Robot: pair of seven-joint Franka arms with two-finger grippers.
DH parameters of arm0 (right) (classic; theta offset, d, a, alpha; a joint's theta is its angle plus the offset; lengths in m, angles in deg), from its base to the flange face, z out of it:
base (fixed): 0 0 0 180
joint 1: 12.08 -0.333 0 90
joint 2: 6.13 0 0 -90
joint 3: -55.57 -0.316 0.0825 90
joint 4: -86.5 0 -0.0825 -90
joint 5: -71.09 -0.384 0 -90
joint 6: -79.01 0 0.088 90
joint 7: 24.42 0.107 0 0
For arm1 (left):
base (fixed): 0 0 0 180
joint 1: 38.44 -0.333 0 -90
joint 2: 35.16 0 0 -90
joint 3: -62.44 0.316 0.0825 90
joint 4: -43.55 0 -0.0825 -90
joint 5: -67.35 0.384 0 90
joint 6: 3.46 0 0.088 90
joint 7: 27.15 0.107 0 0
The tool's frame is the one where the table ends.
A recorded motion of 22 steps. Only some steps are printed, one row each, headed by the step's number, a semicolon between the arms.
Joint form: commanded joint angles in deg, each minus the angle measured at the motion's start. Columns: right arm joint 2, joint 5, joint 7, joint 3, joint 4, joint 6, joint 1; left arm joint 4, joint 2, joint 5, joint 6, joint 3, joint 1, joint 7.
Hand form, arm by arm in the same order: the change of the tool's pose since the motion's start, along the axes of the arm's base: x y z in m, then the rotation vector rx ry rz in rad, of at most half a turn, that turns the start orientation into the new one. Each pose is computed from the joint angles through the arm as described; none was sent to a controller.
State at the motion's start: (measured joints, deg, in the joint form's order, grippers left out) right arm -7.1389 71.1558 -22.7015 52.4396 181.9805 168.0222 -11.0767; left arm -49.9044 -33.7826 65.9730 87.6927 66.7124 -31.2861 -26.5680
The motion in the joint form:
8: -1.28 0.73 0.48 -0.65 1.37 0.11 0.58; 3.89 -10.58 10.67 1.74 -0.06 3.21 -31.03
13: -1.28 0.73 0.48 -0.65 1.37 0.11 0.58; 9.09 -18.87 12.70 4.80 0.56 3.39 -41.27
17: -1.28 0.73 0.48 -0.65 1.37 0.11 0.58; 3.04 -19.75 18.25 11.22 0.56 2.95 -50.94
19: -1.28 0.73 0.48 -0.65 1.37 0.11 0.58; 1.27 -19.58 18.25 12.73 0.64 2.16 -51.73
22: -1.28 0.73 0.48 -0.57 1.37 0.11 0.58; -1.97 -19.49 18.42 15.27 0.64 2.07 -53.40
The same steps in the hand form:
8: -0.0070 -0.0006 0.0010 -0.0151 -0.0009 -0.0061; 0.0517 -0.0213 -0.0699 0.2280 0.0255 0.4634
13: -0.0070 -0.0006 0.0010 -0.0151 -0.0009 -0.0061; 0.0942 -0.0221 -0.1121 0.2769 -0.0097 0.6320
17: -0.0070 -0.0006 0.0010 -0.0151 -0.0009 -0.0061; 0.0966 -0.0107 -0.1611 0.3630 -0.0653 0.7554
19: -0.0070 -0.0006 0.0010 -0.0151 -0.0009 -0.0061; 0.0947 -0.0013 -0.1717 0.3626 -0.0624 0.7766
22: -0.0069 -0.0013 0.0010 -0.0151 -0.0009 -0.0075; 0.0895 -0.0005 -0.1937 0.3661 -0.0562 0.7921

